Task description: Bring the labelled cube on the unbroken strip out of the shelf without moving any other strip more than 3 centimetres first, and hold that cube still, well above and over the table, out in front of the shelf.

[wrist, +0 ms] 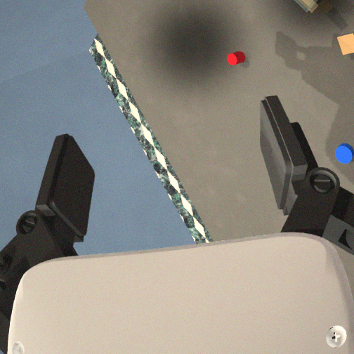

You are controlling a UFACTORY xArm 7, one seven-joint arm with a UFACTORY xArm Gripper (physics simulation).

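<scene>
My gripper (167,136) is open, with one black finger over the blue floor side and the other over the grey table; no object is between the fingers. A small part of what looks like the shelf (311,4), pale and glassy, shows at the top right edge. The labelled cube and the unbroken strip cannot be made out in this view. A long dark green marbled band with white diamonds (146,133) runs along the table's edge, below and between the fingers; whether it is one of the strips, I cannot tell.
A red cylinder (235,58) lies on the grey table (225,200). A tan block (346,44) is cut by the right edge. A blue disc (344,153) lies beyond the right finger. The blue floor (40,100) shows at left. Dark shadows fall on the table.
</scene>
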